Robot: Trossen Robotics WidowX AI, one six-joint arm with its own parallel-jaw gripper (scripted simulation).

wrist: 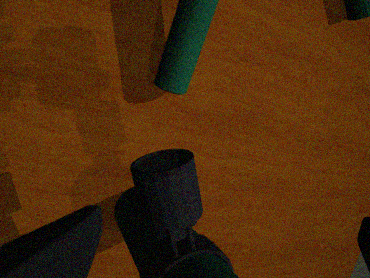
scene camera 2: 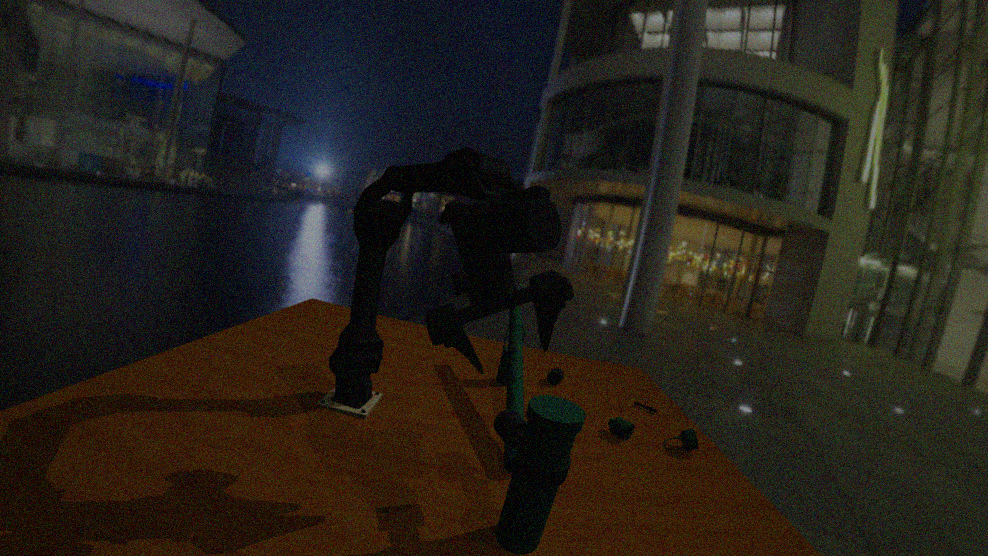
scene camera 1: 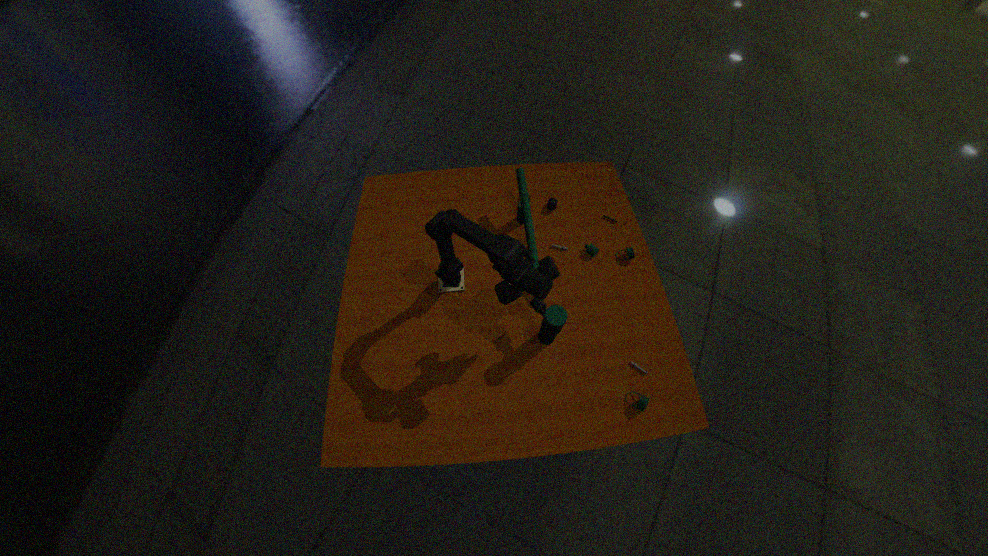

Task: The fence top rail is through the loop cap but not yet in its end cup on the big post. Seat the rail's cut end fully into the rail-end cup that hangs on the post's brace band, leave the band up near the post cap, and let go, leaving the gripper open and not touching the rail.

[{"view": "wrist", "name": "my gripper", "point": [232, 225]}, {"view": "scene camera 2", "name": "my gripper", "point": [514, 361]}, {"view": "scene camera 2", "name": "green top rail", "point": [515, 395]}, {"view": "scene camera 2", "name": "big green post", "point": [552, 424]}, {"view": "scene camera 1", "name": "my gripper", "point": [535, 286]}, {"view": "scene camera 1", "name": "green top rail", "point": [526, 208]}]
